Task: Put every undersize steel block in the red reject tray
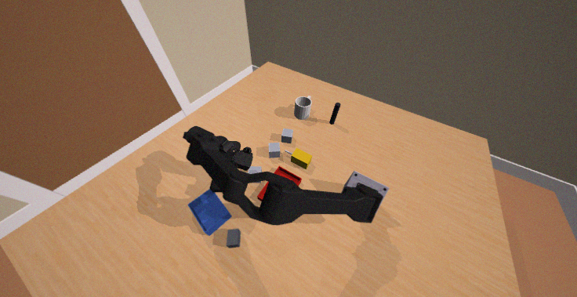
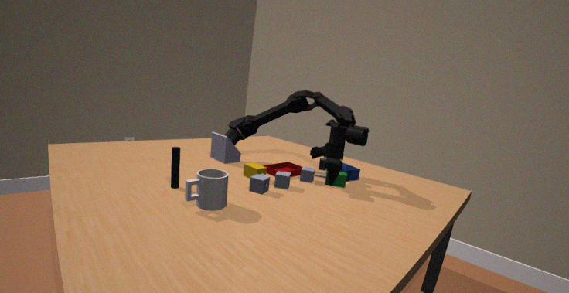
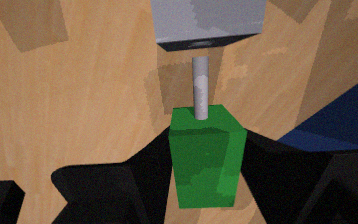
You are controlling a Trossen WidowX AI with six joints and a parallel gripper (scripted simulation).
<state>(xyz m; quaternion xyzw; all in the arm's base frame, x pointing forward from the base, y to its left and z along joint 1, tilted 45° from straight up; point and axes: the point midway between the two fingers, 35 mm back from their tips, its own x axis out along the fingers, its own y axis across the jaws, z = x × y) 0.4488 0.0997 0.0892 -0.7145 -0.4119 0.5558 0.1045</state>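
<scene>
Right now the green gauge is 2 cm above my gripper tip, 1 cm to the right of it and 1 cm behind it. The rest, counted from my gripper tip: red reject tray 19 cm behind, 4 cm to the right; blue tray 13 cm to the left, 3 cm behind; steel block 17 cm to the right, 8 cm behind, 1 cm above.
</scene>
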